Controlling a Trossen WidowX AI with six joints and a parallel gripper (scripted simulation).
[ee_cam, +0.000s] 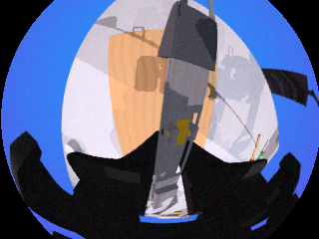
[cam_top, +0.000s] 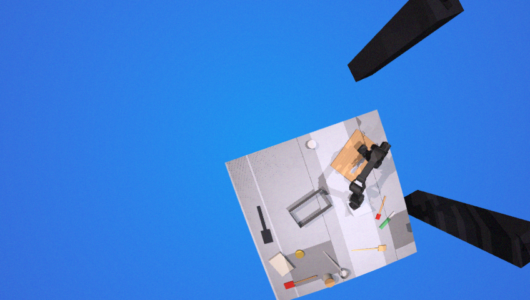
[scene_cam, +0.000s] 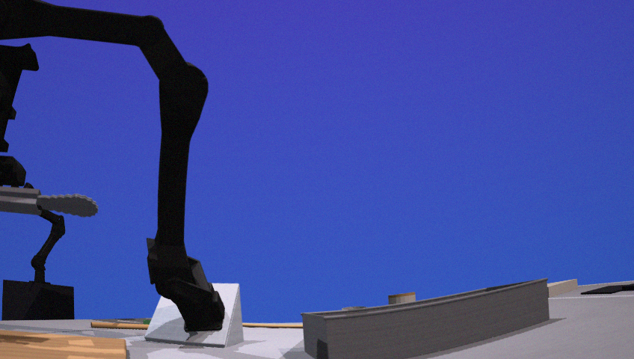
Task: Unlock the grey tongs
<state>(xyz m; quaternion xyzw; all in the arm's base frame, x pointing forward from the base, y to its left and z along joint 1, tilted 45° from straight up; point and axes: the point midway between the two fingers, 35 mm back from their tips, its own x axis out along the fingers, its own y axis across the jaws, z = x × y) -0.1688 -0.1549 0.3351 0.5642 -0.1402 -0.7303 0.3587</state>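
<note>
Now: the yellow lock piece 20 mm behind my gripper tip, 10 mm to the right of it and 40 mm above it. Round my gripper tip: green-handled tool (50 mm behind, 610 mm to the left, 120 mm below); then grey roasting tin (500 mm ahead, 220 mm to the left, 100 mm below); then wooden board (10 mm ahead, 120 mm below).
</note>
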